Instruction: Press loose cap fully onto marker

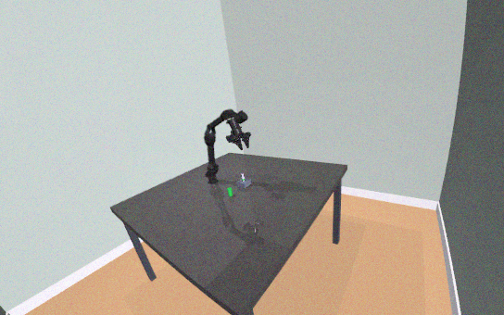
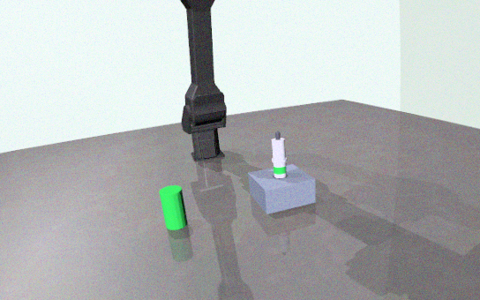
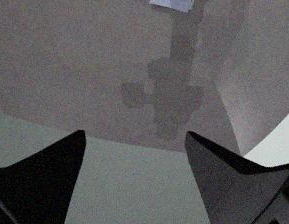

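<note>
Now: the green cap 70 mm behind my gripper tip, 130 mm to the right of it and 260 mm below it. Also, from my gripper tip: grey-blue holder block: 90 mm behind, 20 mm to the left, 270 mm below.
</note>
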